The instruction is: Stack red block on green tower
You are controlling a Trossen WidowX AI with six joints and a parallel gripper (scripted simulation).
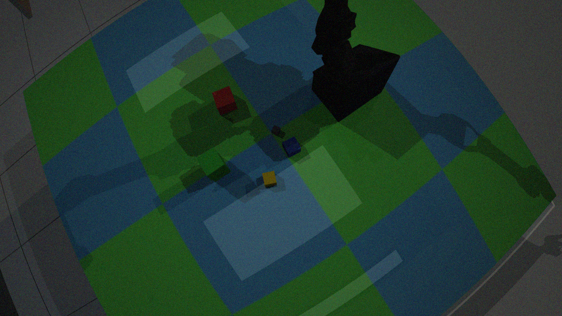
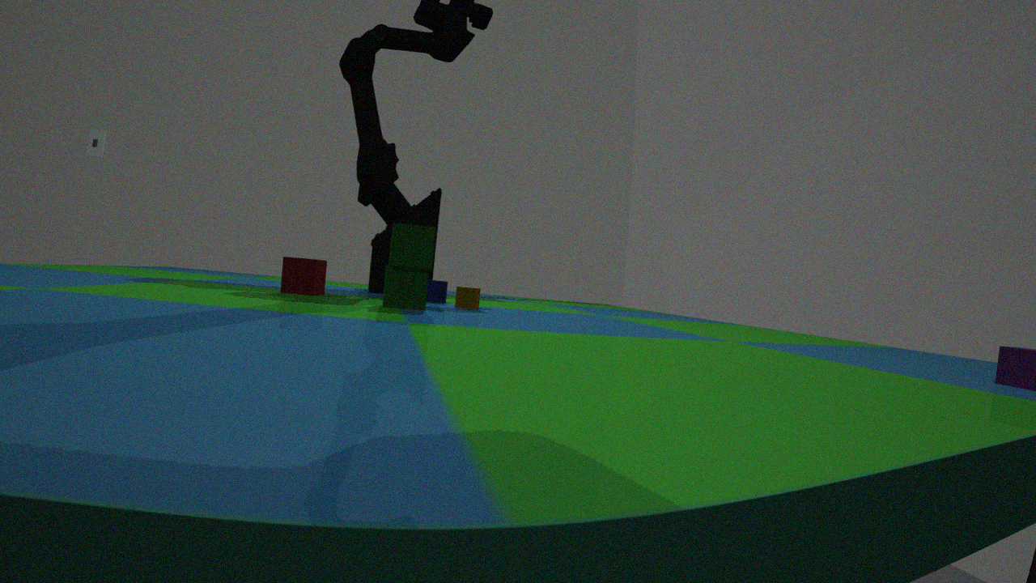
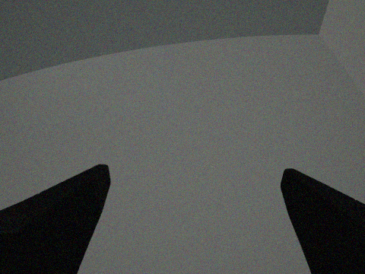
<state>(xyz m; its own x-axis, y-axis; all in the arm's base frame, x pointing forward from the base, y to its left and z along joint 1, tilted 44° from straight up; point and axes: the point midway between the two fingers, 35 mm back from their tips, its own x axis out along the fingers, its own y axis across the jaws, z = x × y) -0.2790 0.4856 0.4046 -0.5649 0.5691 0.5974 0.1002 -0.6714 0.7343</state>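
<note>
My gripper tip is now 78 cm above the red block, 53 cm short of it and 21 cm to the left of it. The rest, counted from my gripper tip: small dark block 80 cm below, 47 cm ahead, 7 cm to the right; then blue block 79 cm below, 46 cm ahead, 2 cm to the right; then yellow block 79 cm below, 55 cm ahead, 2 cm to the left.
</note>
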